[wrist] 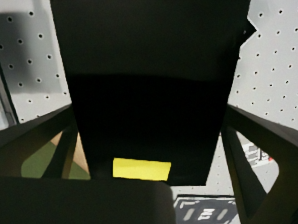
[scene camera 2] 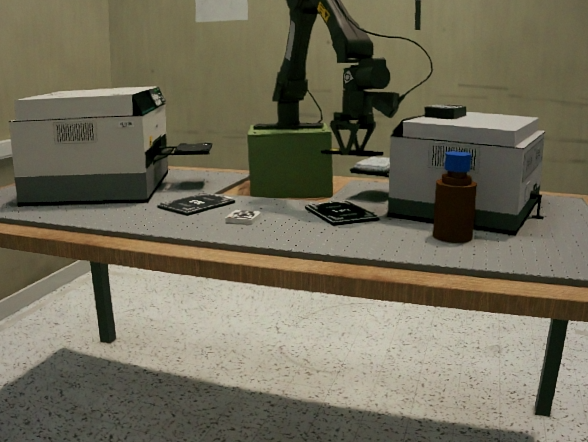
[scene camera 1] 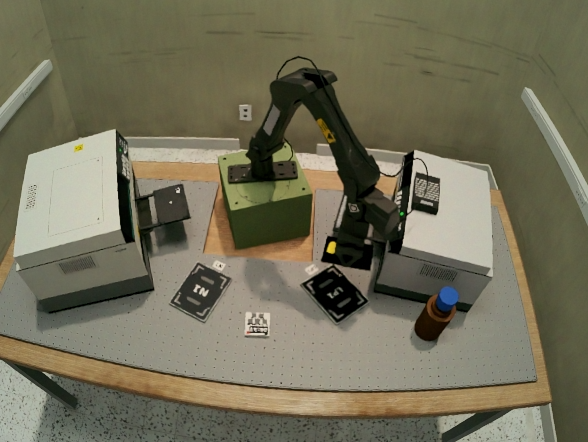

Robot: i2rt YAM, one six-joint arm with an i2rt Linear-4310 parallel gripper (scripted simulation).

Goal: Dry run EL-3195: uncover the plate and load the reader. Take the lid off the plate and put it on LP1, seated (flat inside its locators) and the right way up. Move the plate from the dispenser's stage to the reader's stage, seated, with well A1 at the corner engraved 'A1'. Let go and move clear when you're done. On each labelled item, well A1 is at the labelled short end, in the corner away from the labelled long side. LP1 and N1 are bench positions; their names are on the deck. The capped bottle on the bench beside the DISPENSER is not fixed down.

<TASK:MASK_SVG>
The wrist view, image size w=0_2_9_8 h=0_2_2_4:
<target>my gripper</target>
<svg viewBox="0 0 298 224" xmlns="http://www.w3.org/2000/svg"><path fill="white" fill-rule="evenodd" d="M228 103L220 134L240 224L298 224L298 130L262 118ZM237 132L277 163L279 173L268 194L250 165ZM0 130L0 224L176 224L174 193L172 188L163 182L153 180L69 179L79 133L71 103L40 117ZM62 132L52 159L41 178L22 177L21 167L23 162Z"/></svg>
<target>lid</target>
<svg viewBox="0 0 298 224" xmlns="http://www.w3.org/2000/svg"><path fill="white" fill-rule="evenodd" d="M49 0L64 74L90 178L95 180L153 180L163 182L170 187L206 186L233 84L251 0Z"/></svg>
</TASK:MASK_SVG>
